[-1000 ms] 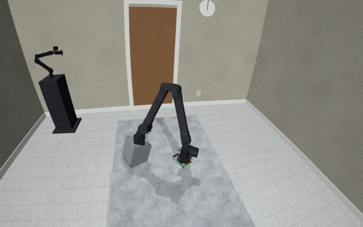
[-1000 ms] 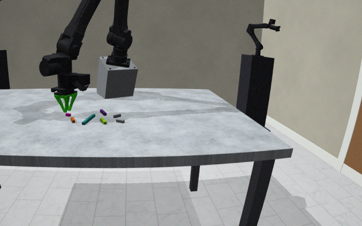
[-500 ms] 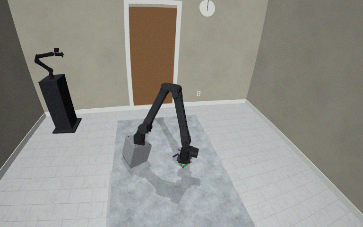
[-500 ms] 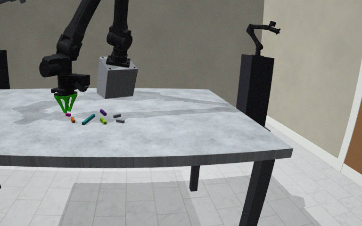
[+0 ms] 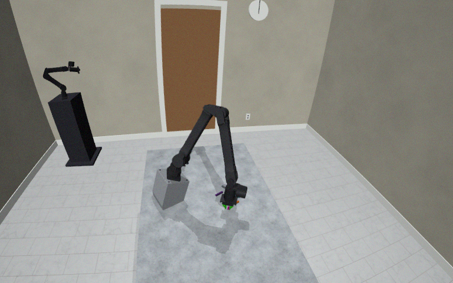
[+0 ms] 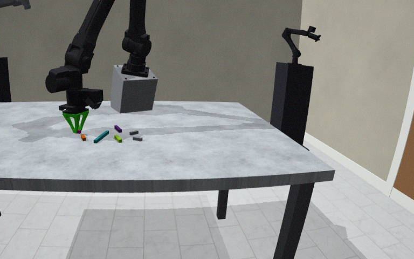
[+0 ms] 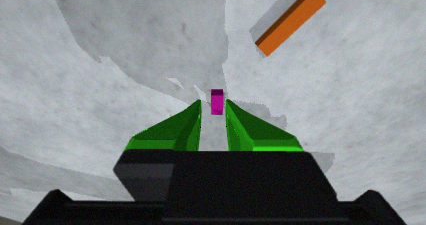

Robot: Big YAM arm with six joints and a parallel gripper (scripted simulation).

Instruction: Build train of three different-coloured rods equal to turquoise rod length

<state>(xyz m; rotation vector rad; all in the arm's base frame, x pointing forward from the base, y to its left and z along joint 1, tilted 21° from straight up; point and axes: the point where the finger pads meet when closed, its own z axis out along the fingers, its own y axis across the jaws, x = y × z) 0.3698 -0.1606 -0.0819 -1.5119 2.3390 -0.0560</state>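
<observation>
Right now the magenta rod is 10 mm below my hand. The rest, counted from my hand: purple rod (30 mm behind, 140 mm to the left, 10 mm below); then turquoise rod (60 mm ahead, 100 mm to the left, 10 mm below); then orange rod (70 mm ahead, 40 mm to the left, 10 mm below).
</observation>
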